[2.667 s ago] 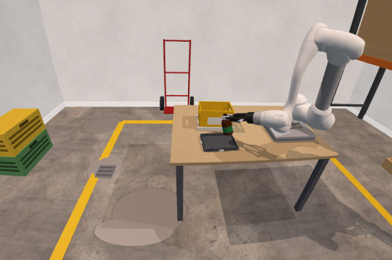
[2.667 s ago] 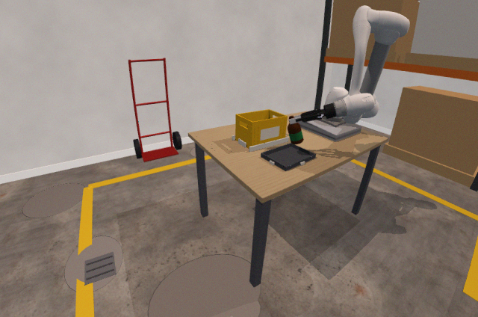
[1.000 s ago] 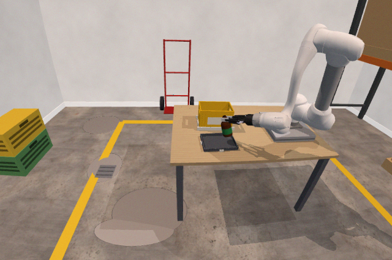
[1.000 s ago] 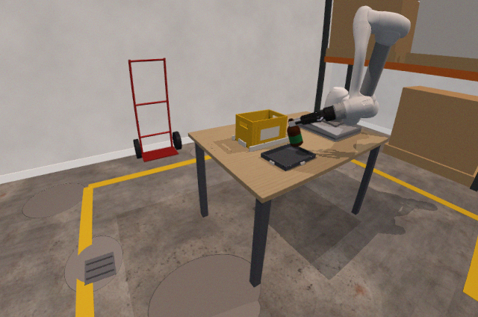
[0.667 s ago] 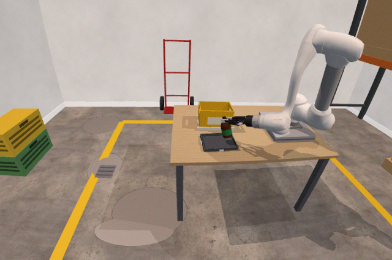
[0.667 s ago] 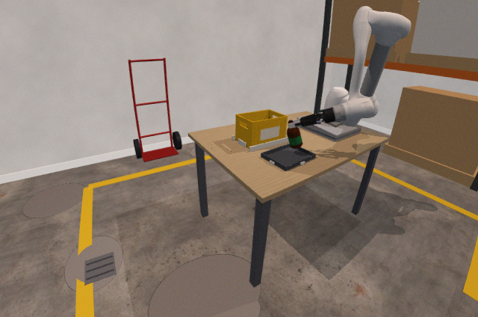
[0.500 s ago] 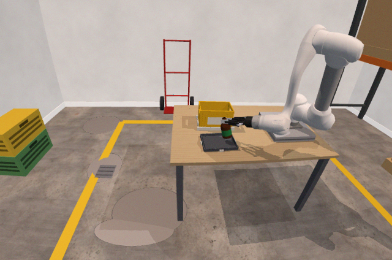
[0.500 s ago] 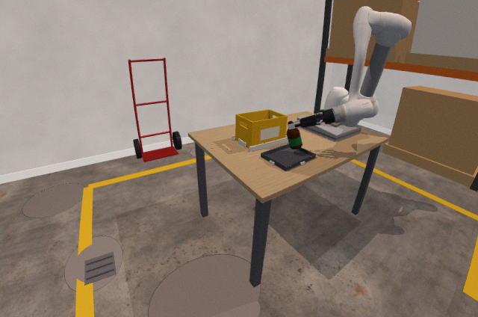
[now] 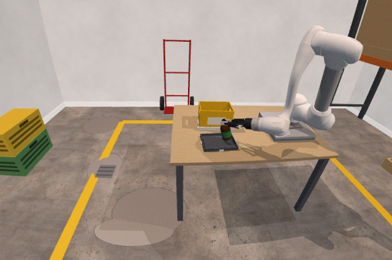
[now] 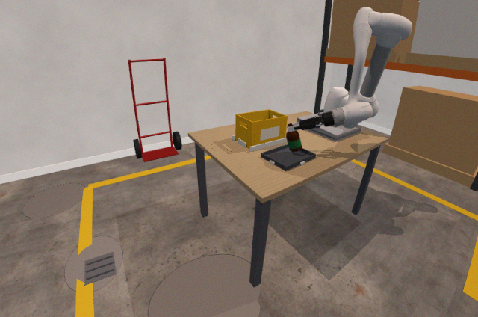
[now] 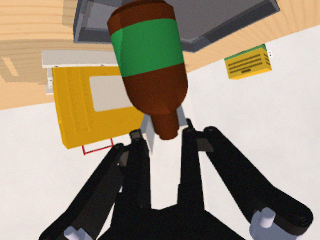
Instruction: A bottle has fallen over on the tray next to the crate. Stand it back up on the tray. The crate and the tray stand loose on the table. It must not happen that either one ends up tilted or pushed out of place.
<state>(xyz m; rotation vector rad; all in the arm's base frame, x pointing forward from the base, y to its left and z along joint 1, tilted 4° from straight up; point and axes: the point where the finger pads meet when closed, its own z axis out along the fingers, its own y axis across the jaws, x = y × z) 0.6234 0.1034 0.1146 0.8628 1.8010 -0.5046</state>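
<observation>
The bottle lies 60 mm below my hand. From my hand the other things lie so: dark tray: 150 mm below, 50 mm ahead, 30 mm to the left; then yellow crate: 250 mm to the right, 80 mm below, 20 mm ahead.
</observation>
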